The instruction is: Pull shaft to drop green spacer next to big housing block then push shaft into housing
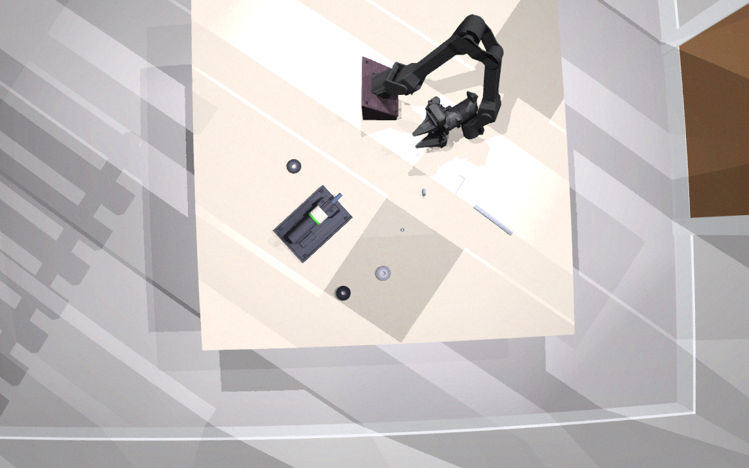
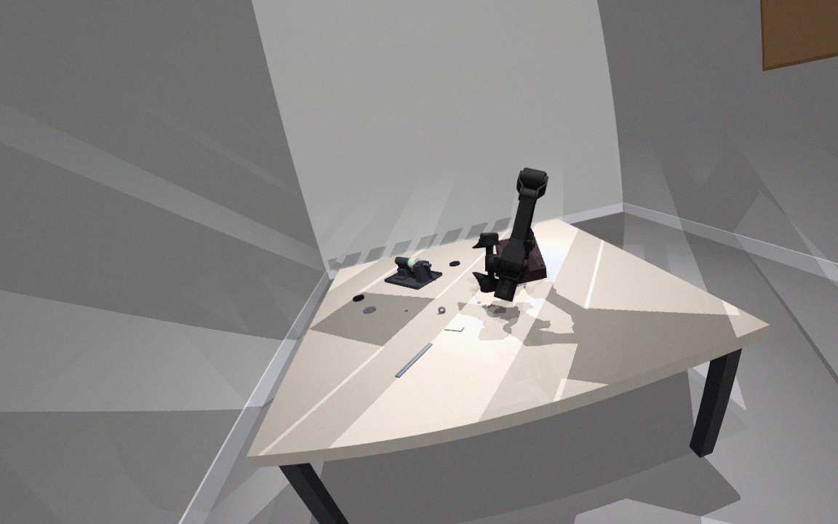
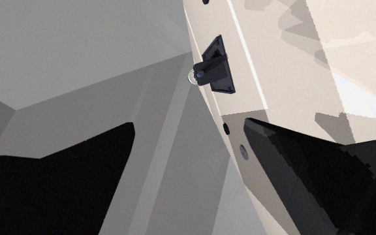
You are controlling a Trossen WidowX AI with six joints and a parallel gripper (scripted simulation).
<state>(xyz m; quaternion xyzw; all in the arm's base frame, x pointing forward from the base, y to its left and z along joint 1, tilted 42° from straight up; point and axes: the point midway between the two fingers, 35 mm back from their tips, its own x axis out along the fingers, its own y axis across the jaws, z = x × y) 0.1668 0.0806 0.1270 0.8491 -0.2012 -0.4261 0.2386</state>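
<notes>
The grey shaft is 220 mm ahead of my gripper tip, 270 mm to the right of it and 70 mm below it. From my gripper tip the other things lie so: green spacer (250 mm ahead, 300 mm to the right, 70 mm below); grey metal bar (220 mm ahead, 300 mm to the left, 140 mm below); white spacer (230 mm ahead, 280 mm to the right, 70 mm below).
</notes>
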